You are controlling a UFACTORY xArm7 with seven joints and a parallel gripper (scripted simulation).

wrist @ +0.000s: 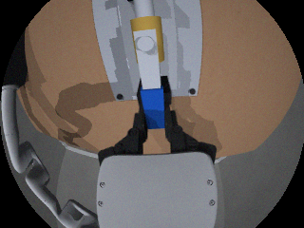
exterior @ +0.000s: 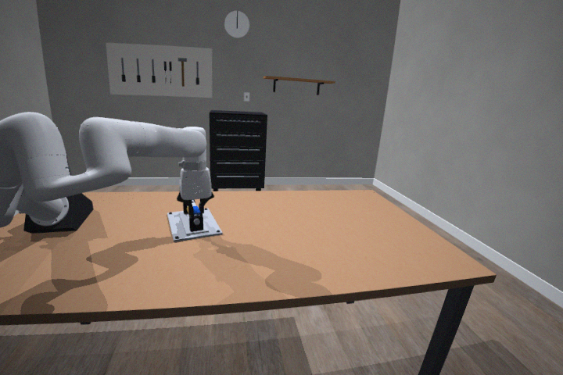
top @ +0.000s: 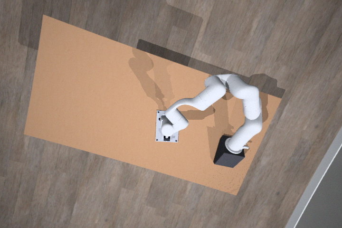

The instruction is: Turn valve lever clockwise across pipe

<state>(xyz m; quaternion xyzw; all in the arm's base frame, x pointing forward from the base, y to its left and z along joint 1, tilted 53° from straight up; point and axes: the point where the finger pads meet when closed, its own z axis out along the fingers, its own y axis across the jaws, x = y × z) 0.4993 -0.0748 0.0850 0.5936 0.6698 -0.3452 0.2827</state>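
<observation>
The lever lies 5 cm to the left of my hand and 1 cm behind it.
</observation>
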